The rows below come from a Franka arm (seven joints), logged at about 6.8 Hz.
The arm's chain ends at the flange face. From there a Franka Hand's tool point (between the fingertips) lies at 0.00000 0.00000 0.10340 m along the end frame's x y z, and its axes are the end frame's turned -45 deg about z.
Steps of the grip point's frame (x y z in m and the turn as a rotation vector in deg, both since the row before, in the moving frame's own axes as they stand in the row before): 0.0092, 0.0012, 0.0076, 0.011, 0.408, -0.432; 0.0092, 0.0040, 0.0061, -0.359, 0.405, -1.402; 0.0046, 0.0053, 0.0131, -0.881, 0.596, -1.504; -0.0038, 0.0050, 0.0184, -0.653, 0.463, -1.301; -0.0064, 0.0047, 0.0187, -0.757, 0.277, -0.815; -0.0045, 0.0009, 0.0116, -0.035, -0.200, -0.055; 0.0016, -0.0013, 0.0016, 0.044, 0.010, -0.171
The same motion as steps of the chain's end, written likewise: 0.0068, -0.0051, 0.0076, 0.296, 0.281, -0.432; 0.0084, -0.0036, 0.0061, 0.033, 0.540, -1.402; 0.0051, 0.0002, 0.0131, -0.202, 1.044, -1.504; -0.0006, 0.0060, 0.0184, -0.134, 0.789, -1.301; -0.0025, 0.0072, 0.0187, -0.339, 0.731, -0.815; -0.0023, 0.0035, 0.0116, -0.166, -0.117, -0.055; 0.0003, -0.0020, 0.0016, 0.038, -0.024, -0.171
